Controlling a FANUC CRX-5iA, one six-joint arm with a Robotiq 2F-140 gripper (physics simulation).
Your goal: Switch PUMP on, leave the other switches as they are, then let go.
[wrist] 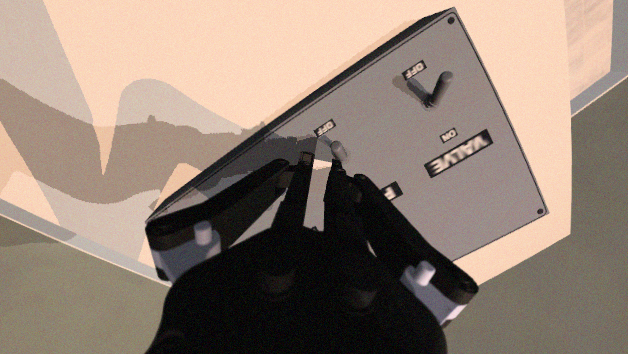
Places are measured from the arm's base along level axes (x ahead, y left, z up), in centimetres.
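Pixels of known places: gripper, fingertip midpoint: [321, 152].
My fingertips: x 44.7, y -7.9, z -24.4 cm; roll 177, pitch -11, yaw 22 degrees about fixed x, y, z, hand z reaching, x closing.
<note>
Behind a point stands the place of what it marks.
The PUMP switch is a grey lever [338, 149] {x 44.9, y -6.0, z -21.3 cm} just beyond the fingertips in the wrist view, below and right of its OFF label [325, 128] {x 44.2, y -5.6, z -26.7 cm}. The gripper hides its lower end and its ON label, so its exact setting is hard to tell. One letter of its dark name plate [392, 191] {x 54.8, y -7.2, z -22.4 cm} shows beside the right finger. My gripper [321, 152] {x 44.7, y -7.9, z -24.4 cm} is shut and empty, its tips close to the lever; whether they touch it is unclear. The VALVE switch [440, 88] {x 50.2, y 4.2, z -22.1 cm} leans toward its OFF label [414, 70] {x 49.2, y 5.2, z -26.7 cm}, away from its ON label [449, 135] {x 56.4, y 1.9, z -23.4 cm}.
The grey panel [505, 185] {x 65.5, y 1.4, z -19.9 cm} lies slanted across the view, with the VALVE name plate [458, 153] {x 58.5, y 1.0, z -22.4 cm} at the right. The gripper covers the panel's lower left part, and no other levers can be made out there. A pale surface surrounds the panel, with arm shadows at the left.
</note>
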